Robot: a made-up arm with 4 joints.
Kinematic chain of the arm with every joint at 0, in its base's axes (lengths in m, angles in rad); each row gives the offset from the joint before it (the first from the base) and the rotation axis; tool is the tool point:
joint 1: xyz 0 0 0.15 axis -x
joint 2: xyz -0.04 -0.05 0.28 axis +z
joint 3: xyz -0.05 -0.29 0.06 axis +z
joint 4: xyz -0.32 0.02 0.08 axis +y
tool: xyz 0.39 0.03 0
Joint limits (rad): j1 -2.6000..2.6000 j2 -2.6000..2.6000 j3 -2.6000..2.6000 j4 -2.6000..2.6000
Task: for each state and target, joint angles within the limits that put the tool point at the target. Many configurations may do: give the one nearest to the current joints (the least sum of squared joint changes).
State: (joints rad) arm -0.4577 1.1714 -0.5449 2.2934
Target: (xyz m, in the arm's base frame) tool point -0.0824 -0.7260 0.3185
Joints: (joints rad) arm -0.0520 1.3878 -0.2536 2.5608
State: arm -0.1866 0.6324 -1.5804 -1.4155
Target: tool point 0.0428 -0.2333 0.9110
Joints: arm -0.1413 0.6850 -1.6658 -1.2202
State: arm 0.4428 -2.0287 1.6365 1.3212
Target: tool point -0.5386 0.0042 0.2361
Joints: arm 1.0191 -1.4332 1.8272 1.2598
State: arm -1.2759 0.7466 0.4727 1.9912
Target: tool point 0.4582 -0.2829 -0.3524
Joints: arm -1.1589 1.3428 0.8414 1.9529
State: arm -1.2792 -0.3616 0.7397 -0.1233
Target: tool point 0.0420 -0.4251 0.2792
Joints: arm -0.6803 0.4559 0.4795 0.1342
